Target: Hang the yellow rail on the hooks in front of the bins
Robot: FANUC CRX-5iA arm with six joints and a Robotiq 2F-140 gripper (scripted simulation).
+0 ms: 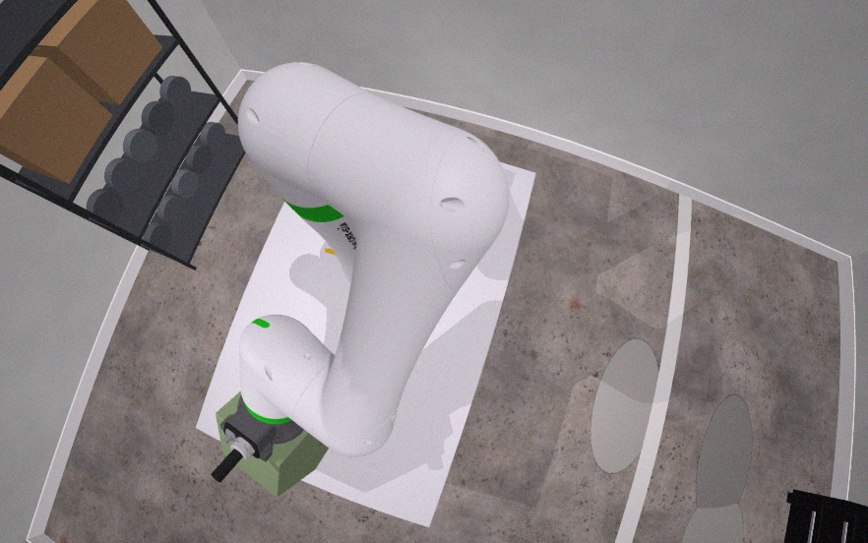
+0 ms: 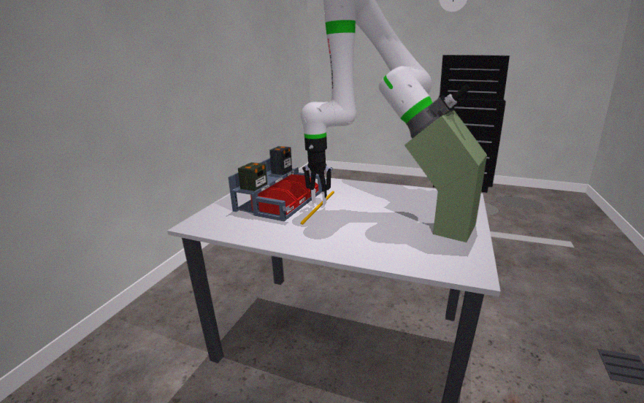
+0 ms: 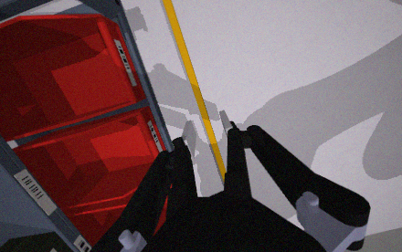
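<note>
My hand is 40 mm above the yellow rail.
</note>
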